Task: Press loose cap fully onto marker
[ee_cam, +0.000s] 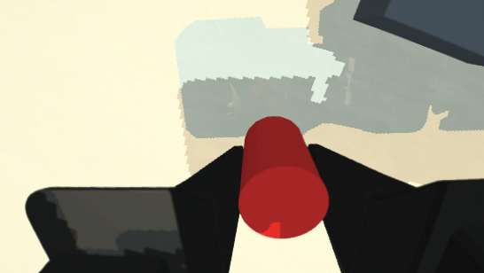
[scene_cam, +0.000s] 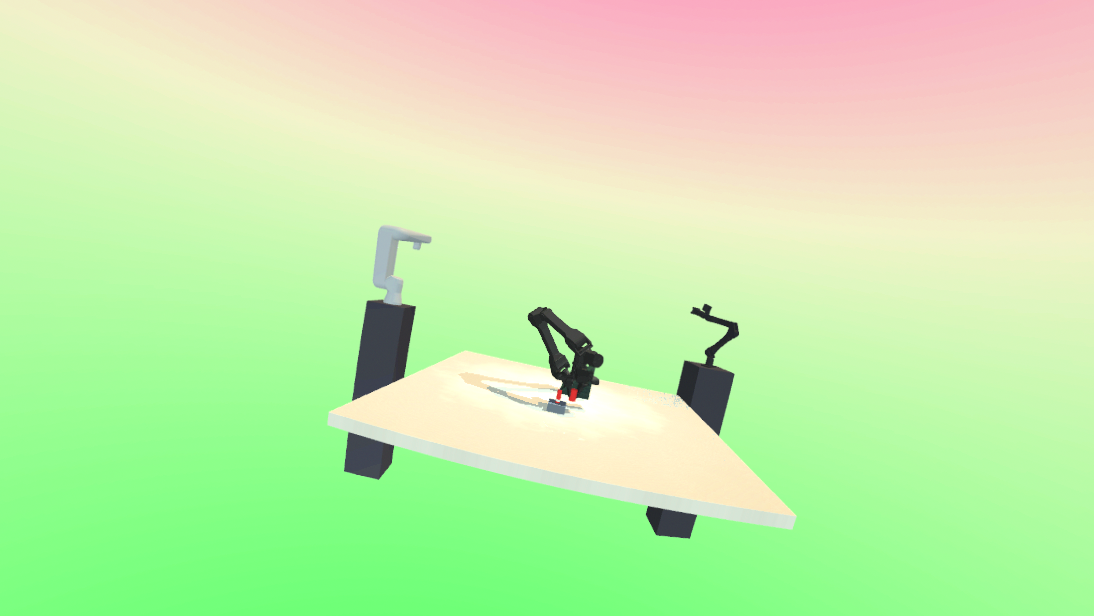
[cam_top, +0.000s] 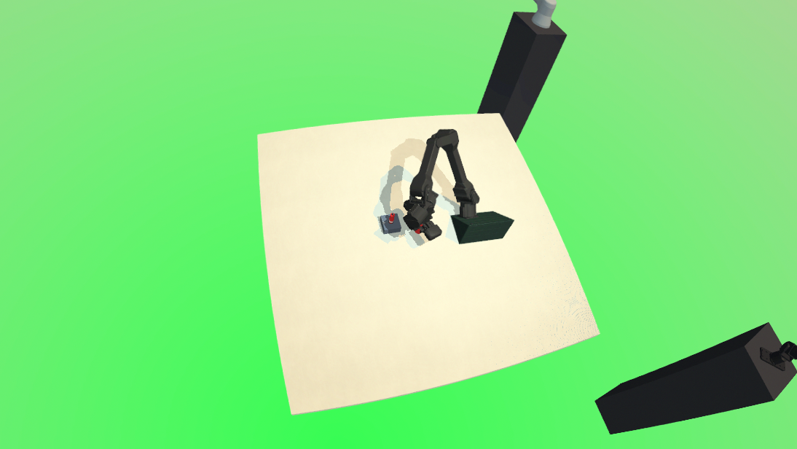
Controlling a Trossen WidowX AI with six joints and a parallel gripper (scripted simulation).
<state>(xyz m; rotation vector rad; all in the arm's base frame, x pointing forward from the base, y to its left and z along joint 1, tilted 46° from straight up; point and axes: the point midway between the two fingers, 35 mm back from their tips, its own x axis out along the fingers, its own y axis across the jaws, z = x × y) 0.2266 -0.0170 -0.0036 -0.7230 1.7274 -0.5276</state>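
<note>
The holder block lies 9 cm ahead of my gripper tip, 7 cm to the right of it and 2 cm below it. Also, from my gripper tip: red cap (1 cm above).
</note>
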